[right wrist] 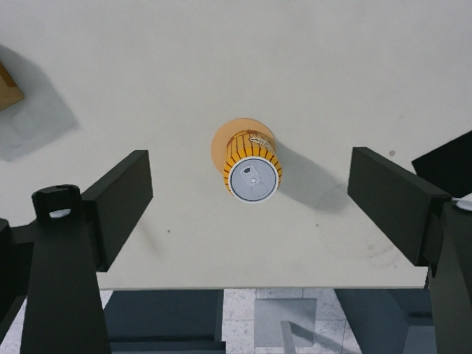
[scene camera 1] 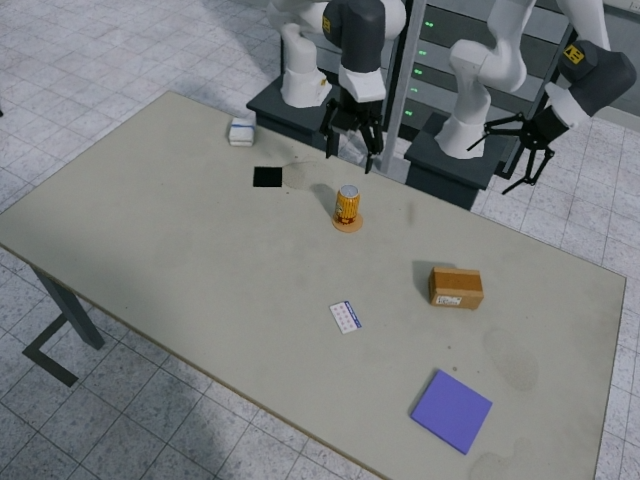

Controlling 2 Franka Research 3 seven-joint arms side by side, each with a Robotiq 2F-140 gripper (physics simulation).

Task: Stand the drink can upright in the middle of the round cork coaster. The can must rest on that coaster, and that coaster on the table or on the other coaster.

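Note:
The orange and yellow drink can [scene camera 1: 347, 202] [right wrist: 253, 179] stands upright on the round cork coaster [scene camera 1: 347, 228] [right wrist: 218, 150], which lies flat on the table. More cork shows on the left of the can than on the right in the right wrist view, so the can looks a little off centre; its base is partly hidden there. My right gripper [scene camera 1: 348, 162] [right wrist: 250, 172] is open and empty above the can, its fingers apart on either side and not touching it. My left gripper [scene camera 1: 486, 171] is open and empty, beyond the table's back edge at the right.
A flat black square [scene camera 1: 267, 176] [right wrist: 447, 162] lies left of the can in the scene view, with a white box [scene camera 1: 242, 132] behind it. A brown carton [scene camera 1: 455, 289] [right wrist: 9, 90], a small white-and-blue card [scene camera 1: 344, 317] and a purple square [scene camera 1: 451, 411] lie nearer the front and right.

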